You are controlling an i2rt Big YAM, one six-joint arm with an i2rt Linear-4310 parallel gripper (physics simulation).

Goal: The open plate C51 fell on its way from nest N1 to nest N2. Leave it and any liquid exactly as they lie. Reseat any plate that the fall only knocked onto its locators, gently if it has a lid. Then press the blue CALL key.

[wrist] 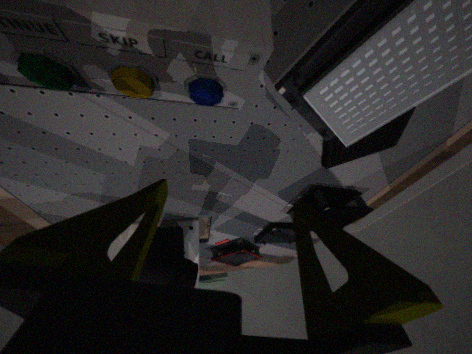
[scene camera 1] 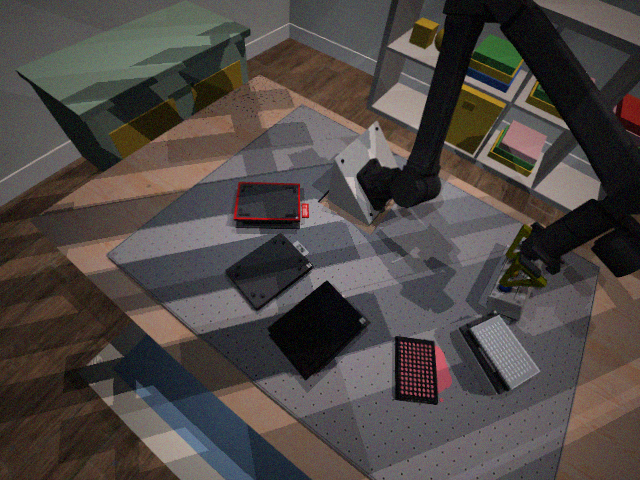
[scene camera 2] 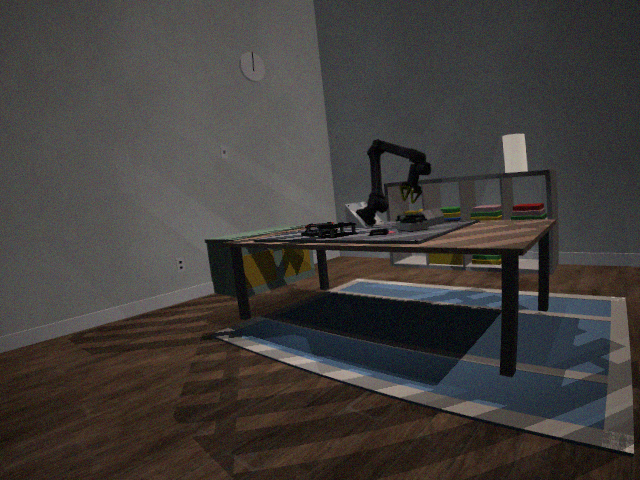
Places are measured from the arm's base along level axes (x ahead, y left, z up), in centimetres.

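Where they show: gripper, fingertip midpoint: (wrist: 233,196) (scene camera 1: 504,269) (scene camera 2: 408,202); arm's base at its link origin: (wrist: 165,252) (scene camera 1: 373,184) (scene camera 2: 365,217).
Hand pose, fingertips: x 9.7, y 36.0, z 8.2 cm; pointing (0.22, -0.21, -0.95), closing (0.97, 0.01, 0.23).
Each offset is from my fingertips to the top centre of the thing. "spot": to the spot under its first point. Level surfaces: height alone.
My gripper (scene camera 1: 505,271) (scene camera 2: 409,199) (wrist: 233,196) is open and empty, above the grey key box {dx -9.1, dy +6.8, dz -5.0 cm} (scene camera 1: 506,305). The blue CALL key {dx -1.7, dy +4.2, dz -5.9 cm} (wrist: 205,92) shows beside the yellow SKIP key {dx -6.7, dy +4.4, dz -5.9 cm} (wrist: 132,82) and a green key {dx -11.7, dy +4.7, dz -5.9 cm} (wrist: 46,71). The open plate C51 {dx +24.6, dy -4.1, dz -11.9 cm} (scene camera 1: 416,369), black with red wells, lies on the mat, with pink liquid {spot: dx +21.1, dy +1.2, dz -13.2 cm} (scene camera 1: 443,370) along its right side. A pale plate {dx +13.1, dy +7.8, dz -4.6 cm} (scene camera 1: 504,348) (wrist: 390,75) rests on a dark nest; the nest's rim shows along one side. I cannot tell if it is fully seated. C51 is hard to make out in the wrist view.
A black nest {dx +30.7, dy -25.7, dz -7.4 cm} (scene camera 1: 317,330), a dark grey nest {dx +25.7, dy -42.9, dz -10.5 cm} (scene camera 1: 268,271) and a red-rimmed nest {dx +11.9, dy -54.8, dz -8.8 cm} (scene camera 1: 267,201) stand at the left on the perforated mat {dz -13.4 cm} (scene camera 1: 330,434). A white slanted panel (scene camera 1: 355,160) stands by the arm's base. A green cabinet (scene camera 1: 129,62) and shelves stand beyond the table.
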